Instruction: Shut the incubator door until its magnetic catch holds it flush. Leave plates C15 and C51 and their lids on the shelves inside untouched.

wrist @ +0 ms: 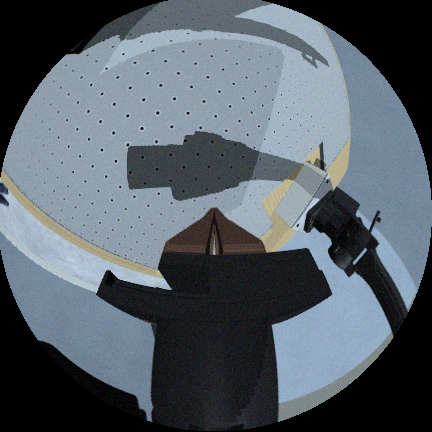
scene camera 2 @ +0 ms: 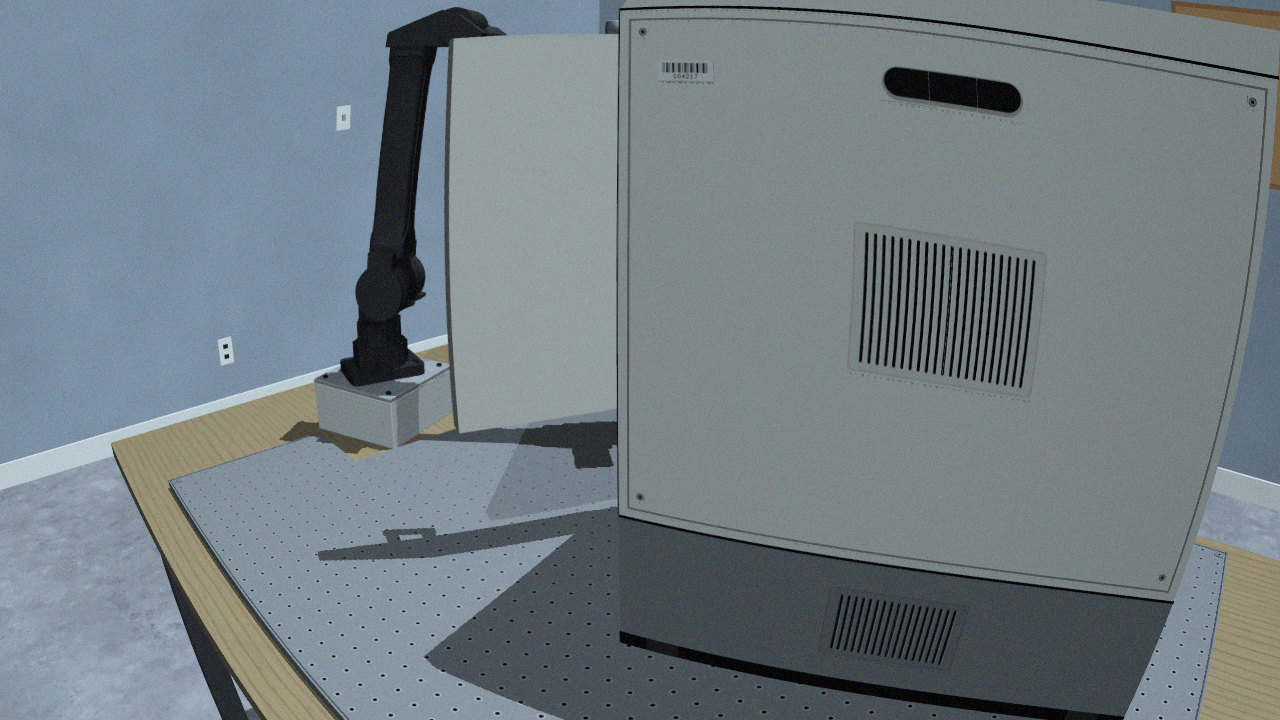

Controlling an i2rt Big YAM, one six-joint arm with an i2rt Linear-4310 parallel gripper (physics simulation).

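The incubator stands on the perforated board, its vented side panel towards scene camera 2. Its door stands open, sticking out to the left of the body. My arm rises behind the door, and the door and the incubator hide its far end in that view. My gripper is shut with nothing between its brown fingertips, and it hangs above the perforated board in the wrist view. The door's handle and catch, the shelves and plates C15 and C51 with their lids do not show.
The perforated board lies on the wooden table. The arm's base block stands at the board's edge, left of the door in the scene view. Shadows of the arm and door fall on the board.
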